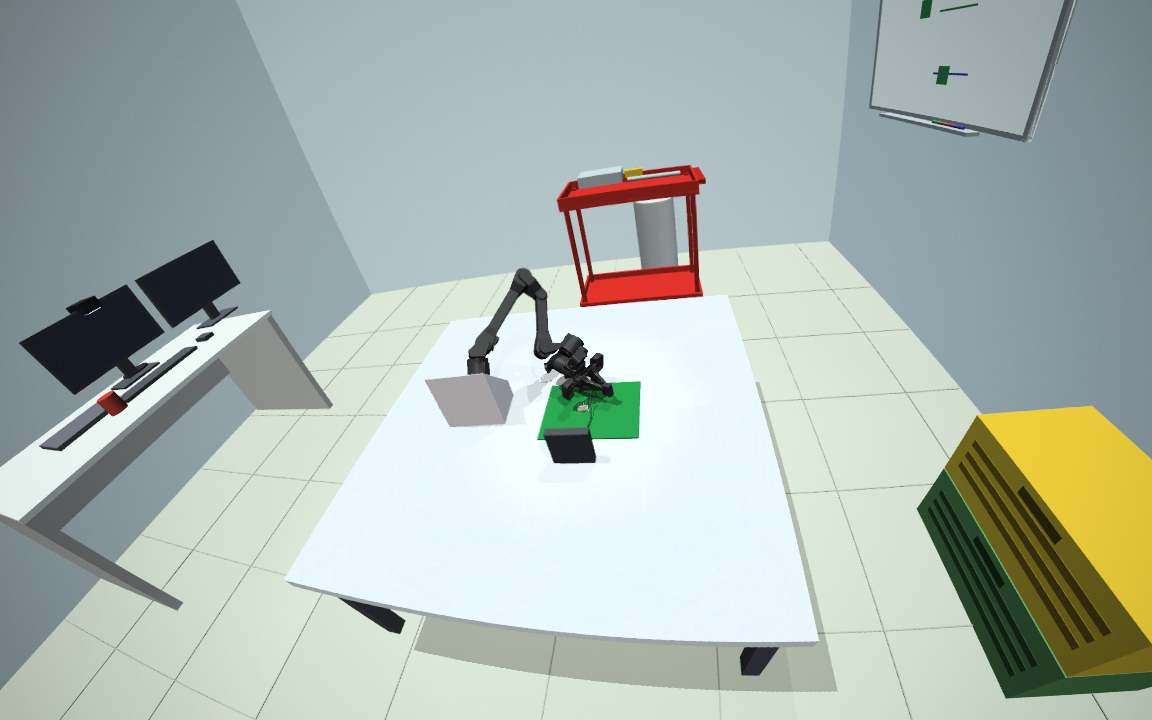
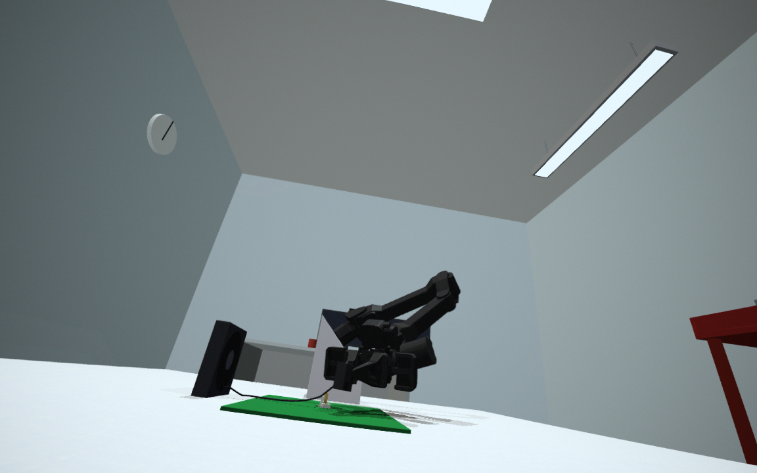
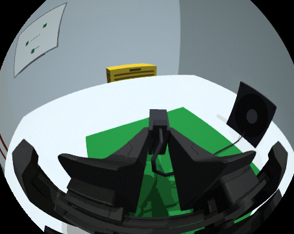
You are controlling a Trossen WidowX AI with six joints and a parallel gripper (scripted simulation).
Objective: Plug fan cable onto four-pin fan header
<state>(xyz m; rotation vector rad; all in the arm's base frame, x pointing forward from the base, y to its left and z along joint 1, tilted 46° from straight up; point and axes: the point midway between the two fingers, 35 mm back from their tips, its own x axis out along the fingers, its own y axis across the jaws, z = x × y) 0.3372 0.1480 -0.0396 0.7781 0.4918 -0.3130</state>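
My gripper tip is 7 cm past the four-pin header, 6 cm above it and 3 cm to the left of it. Also, from my gripper tip: black plug: 1 cm below, 1 cm ahead; then black fan: 23 cm to the right, 6 cm behind, 1 cm below; then green board: 8 cm below, 5 cm behind, 4 cm to the right.
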